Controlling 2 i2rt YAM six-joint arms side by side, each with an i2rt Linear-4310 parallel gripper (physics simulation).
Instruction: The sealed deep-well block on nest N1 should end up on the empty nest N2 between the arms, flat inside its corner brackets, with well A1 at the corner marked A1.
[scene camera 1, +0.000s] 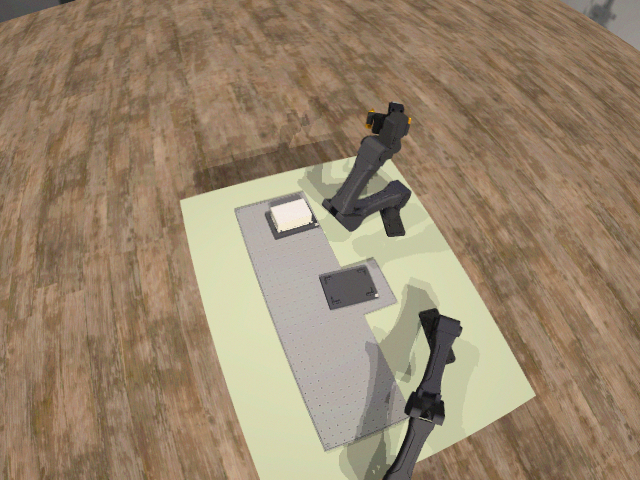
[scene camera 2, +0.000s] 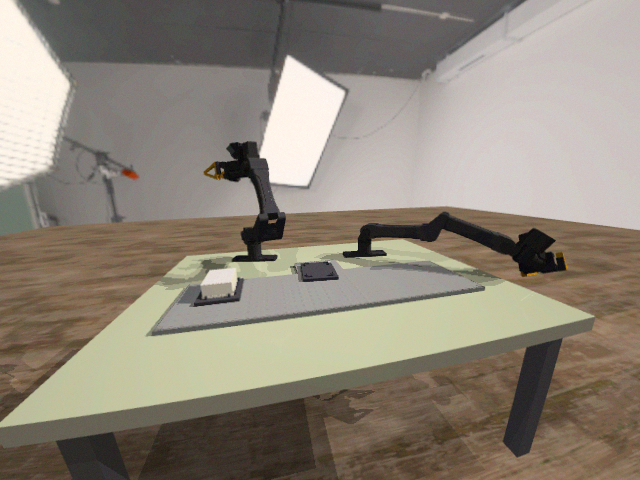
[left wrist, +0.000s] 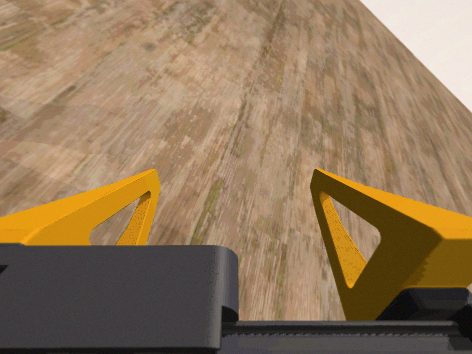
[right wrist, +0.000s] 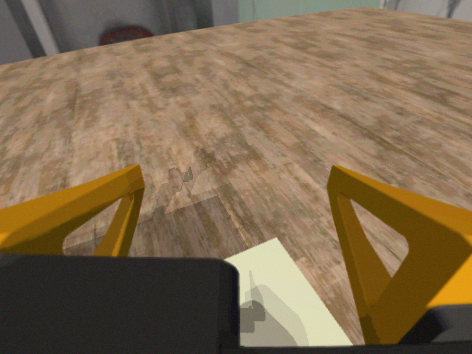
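Where they show: left gripper, between the fingertips: (scene camera 2: 551, 270) (left wrist: 235, 177); right gripper, between the fingertips: (scene camera 1: 386, 111) (scene camera 2: 211, 174) (right wrist: 235, 175); left arm's base, origin of its link: (scene camera 1: 436, 337) (scene camera 2: 364, 254); right arm's base, origin of its link: (scene camera 1: 390, 215) (scene camera 2: 255, 259).
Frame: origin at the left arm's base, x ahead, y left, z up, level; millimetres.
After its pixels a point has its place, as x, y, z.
The white deep-well block (scene camera 1: 292, 214) @(370, -528, 67) (scene camera 2: 219, 283) @(431, -524, 66) sits flat on dark nest N1 (scene camera 1: 279, 236) @(425, -475, 23) (scene camera 2: 219, 300) @(450, -523, 23). Dark nest N2 (scene camera 1: 348, 288) @(243, -228, 24) (scene camera 2: 318, 271) @(261, -234, 25) is empty, with black corner brackets and a small white mark (scene camera 1: 376, 295) @(160, -184, 24) at one corner; its lettering is too small to read. The block's well A1 cannot be made out. My right gripper (scene camera 1: 389, 119) @(29, -659, 386) (scene camera 2: 210, 170) @(29, -659, 386) (right wrist: 235, 175) @(29, -659, 386) is open and empty, raised high, well away from the block. My left gripper (scene camera 2: 547, 266) @(301, 659, -2) (left wrist: 235, 177) @(301, 659, -2) is open and empty, out beyond the table's right side in scene camera 2.
Both nests stand on a grey perforated plate (scene camera 1: 330, 356) @(351, -14, 13) (scene camera 2: 361, 286) @(380, -104, 13) on the pale green table (scene camera 1: 217, 289) @(663, -314, 0) (scene camera 2: 289, 351) @(646, -316, 0). The bases of my two arms stand along the table's far side in scene camera 2, with N2 between them. Wooden floor (left wrist: 225, 100) (right wrist: 225, 100) fills much of both wrist views.
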